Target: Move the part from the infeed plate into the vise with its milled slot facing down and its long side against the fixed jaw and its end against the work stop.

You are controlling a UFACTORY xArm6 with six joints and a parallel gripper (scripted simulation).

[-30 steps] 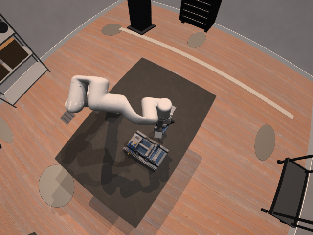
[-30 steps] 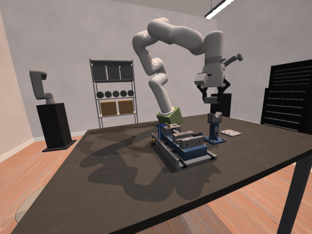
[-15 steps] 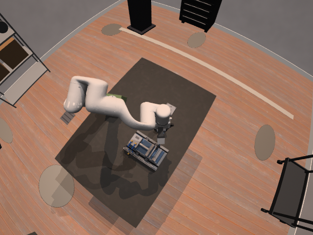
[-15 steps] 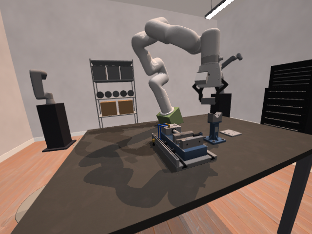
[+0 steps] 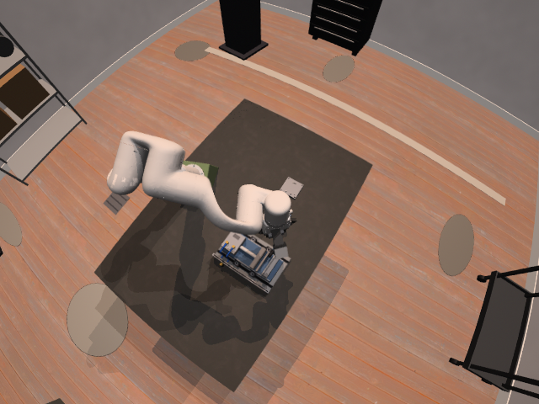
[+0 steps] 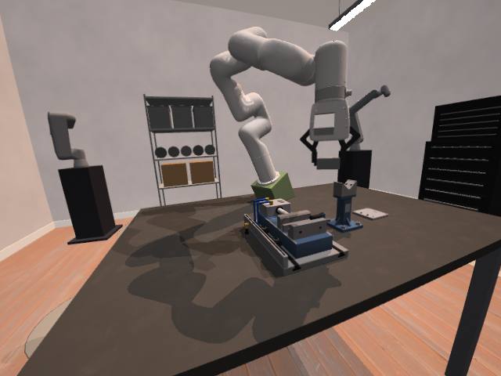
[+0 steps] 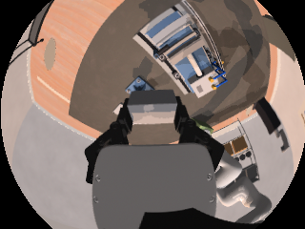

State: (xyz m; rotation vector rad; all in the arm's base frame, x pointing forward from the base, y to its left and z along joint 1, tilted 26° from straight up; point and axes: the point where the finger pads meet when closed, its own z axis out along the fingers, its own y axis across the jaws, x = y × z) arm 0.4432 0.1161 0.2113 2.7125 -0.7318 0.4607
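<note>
Now: the grey rail 210 mm below my hand, 200 mm to the right of it and 20 mm behind it. The rest, counted from my hand: air cylinder (170 mm below, 130 mm behind, 120 mm to the right); part (20 mm below).
</note>
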